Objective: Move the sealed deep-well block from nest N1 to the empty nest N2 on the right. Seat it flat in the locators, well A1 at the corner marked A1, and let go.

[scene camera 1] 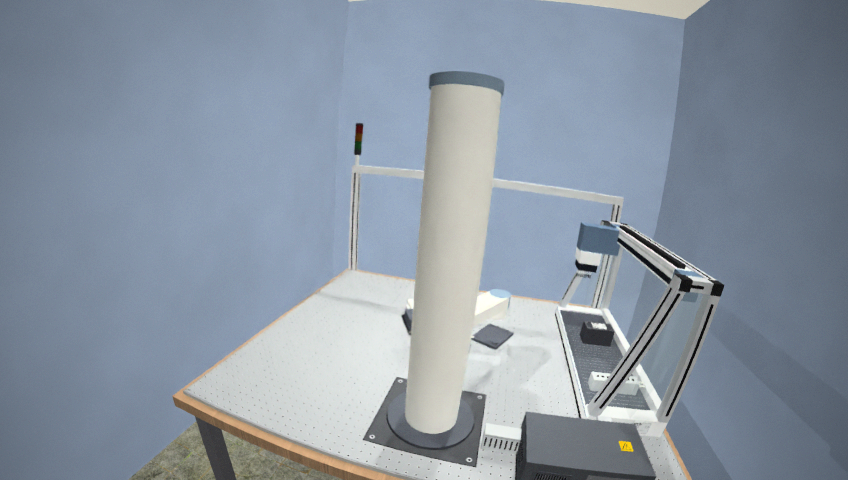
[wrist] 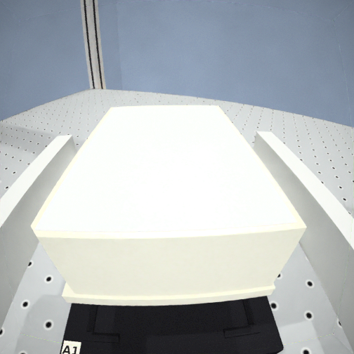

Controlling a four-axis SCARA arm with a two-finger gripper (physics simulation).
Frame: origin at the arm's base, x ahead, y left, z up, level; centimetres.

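Seen in the pictures: arm's base, origin of the base link: point(scene camera 1: 430, 419).
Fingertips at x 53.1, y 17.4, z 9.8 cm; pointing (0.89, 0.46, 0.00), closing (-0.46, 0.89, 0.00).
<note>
Pixels of each thing's top centre, then the offset from my fingertips to it. "pt": a spot on its surface instead.
- empty dark nest N2, middle of its top: point(scene camera 1: 492, 334) dy -31.8, dx -0.1, dz -7.1 cm
- dark base plate, surface spot: point(scene camera 1: 384, 424) pt dy -5.9, dx -60.5, dz -8.6 cm
- black control box, surface spot: point(scene camera 1: 584, 448) pt dy -56.4, dx -67.3, dz +2.9 cm
- dark box, surface spot: point(scene camera 1: 596, 332) pt dy -73.3, dx -3.6, dz +2.1 cm
The sealed deep-well block point(wrist: 168, 175) is a cream white box with a plain flat top, filling the wrist view. My gripper point(wrist: 168, 200) is shut on it, one white finger on its left side point(wrist: 24, 197) and one on its right side point(wrist: 316, 200). The block hangs a little above the black nest N1 point(wrist: 175, 326), whose A1 label point(wrist: 70, 348) shows at the near left corner. In the scene view the white column hides the block and most of nest N1 point(scene camera 1: 407, 320). The empty dark nest N2 point(scene camera 1: 493, 335) lies flat to the right of the column, under the arm's white link point(scene camera 1: 491, 305).
The robot's tall white column point(scene camera 1: 451, 257) stands on a dark base plate point(scene camera 1: 384, 424). A black control box point(scene camera 1: 584, 448) sits at the front right. A railed tray point(scene camera 1: 568, 352) with a dark box point(scene camera 1: 596, 332) runs along the right. A white frame point(scene camera 1: 546, 190) with a signal light point(scene camera 1: 358, 138) stands at the back.
</note>
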